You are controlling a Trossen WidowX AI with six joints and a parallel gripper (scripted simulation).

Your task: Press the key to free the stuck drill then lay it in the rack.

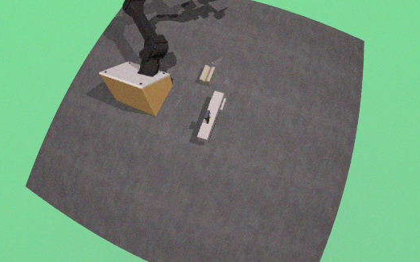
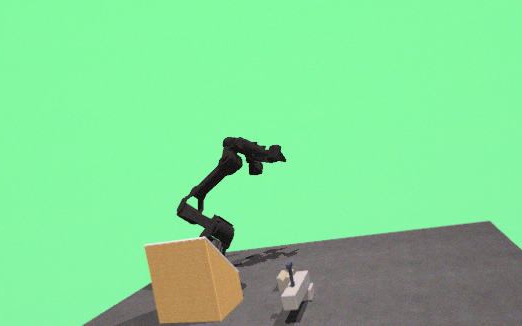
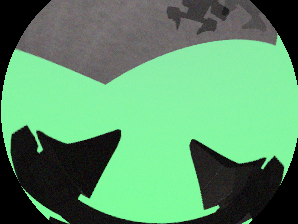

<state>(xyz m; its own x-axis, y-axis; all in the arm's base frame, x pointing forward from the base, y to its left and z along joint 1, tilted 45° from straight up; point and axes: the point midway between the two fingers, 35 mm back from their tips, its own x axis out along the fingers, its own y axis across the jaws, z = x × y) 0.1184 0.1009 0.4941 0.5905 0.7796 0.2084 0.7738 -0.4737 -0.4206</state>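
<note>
Right now my gripper tip is 90 mm short of the key, 550 mm to the left of it and 280 mm above it. Also, from my gripper tip: grey housing block 90 mm ahead, 510 mm to the right, 340 mm below; then drill 90 mm ahead, 490 mm to the right, 330 mm below.
</note>
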